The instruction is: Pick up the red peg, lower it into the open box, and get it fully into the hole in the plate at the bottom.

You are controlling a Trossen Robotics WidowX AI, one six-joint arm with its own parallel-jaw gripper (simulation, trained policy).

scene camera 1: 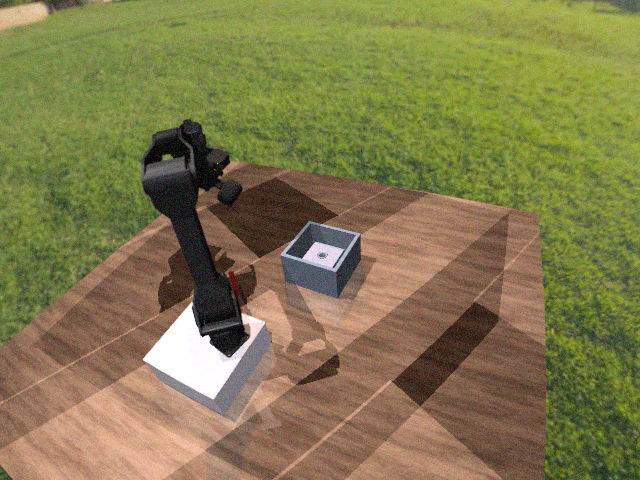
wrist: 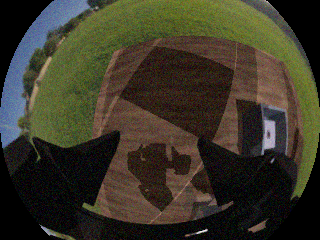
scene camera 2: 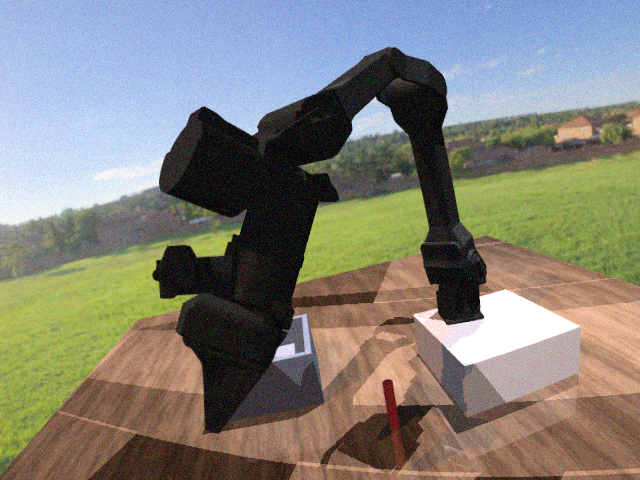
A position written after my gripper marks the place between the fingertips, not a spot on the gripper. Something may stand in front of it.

My gripper shows in scene camera 1 (pixel 217 194), in the wrist view (pixel 160 139) and in scene camera 2 (pixel 227 410).
